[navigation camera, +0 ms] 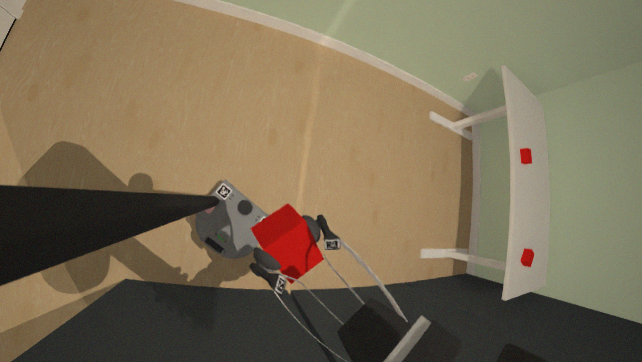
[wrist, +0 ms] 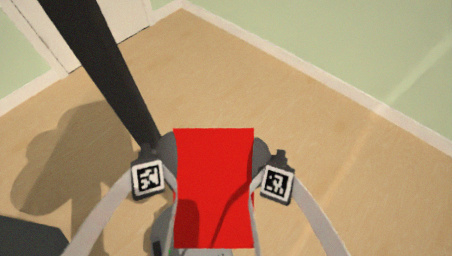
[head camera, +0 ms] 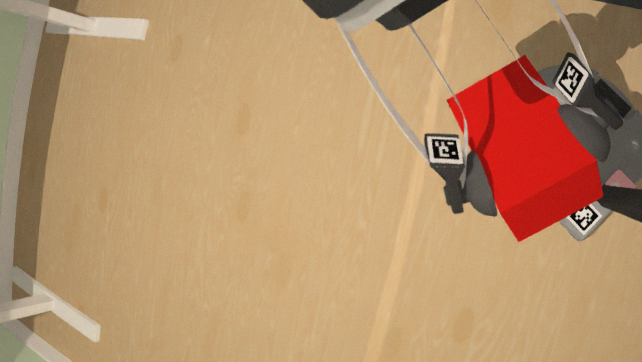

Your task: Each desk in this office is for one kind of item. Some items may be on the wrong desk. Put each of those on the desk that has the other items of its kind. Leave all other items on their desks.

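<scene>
A large-looking red block is held between the two rubber fingertips of my gripper, which is shut on it. The held block hangs above the robot's own base. In the navigation camera view a white desk stands against the green wall at the right. Two red blocks rest on it, one red block towards the far end and another red block towards the near end. No other kind of item shows on that desk.
The robot's grey base is below the held block, beside the black mast. White desk legs stand on the wooden floor. A dark area lies along the bottom of the navigation camera view. A pale door shows in the wrist view.
</scene>
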